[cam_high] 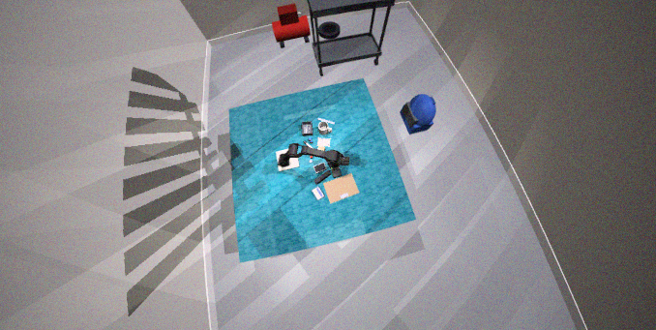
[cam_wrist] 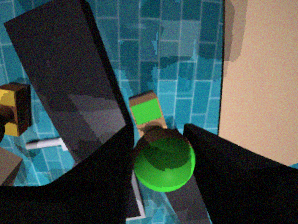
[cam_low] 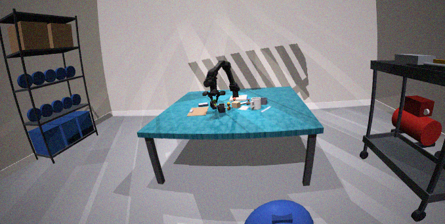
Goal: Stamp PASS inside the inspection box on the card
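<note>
My gripper tip is now 100 mm past the ink pad, 50 mm to the right of it and 60 mm above it. The rest, counted from my gripper tip: yellow-knobbed stamp 10 mm ahead, 120 mm to the left, 40 mm below; white mug 30 mm ahead, 340 mm to the left, 30 mm below; wooden block 50 mm behind, 180 mm to the left, 40 mm below.
</note>
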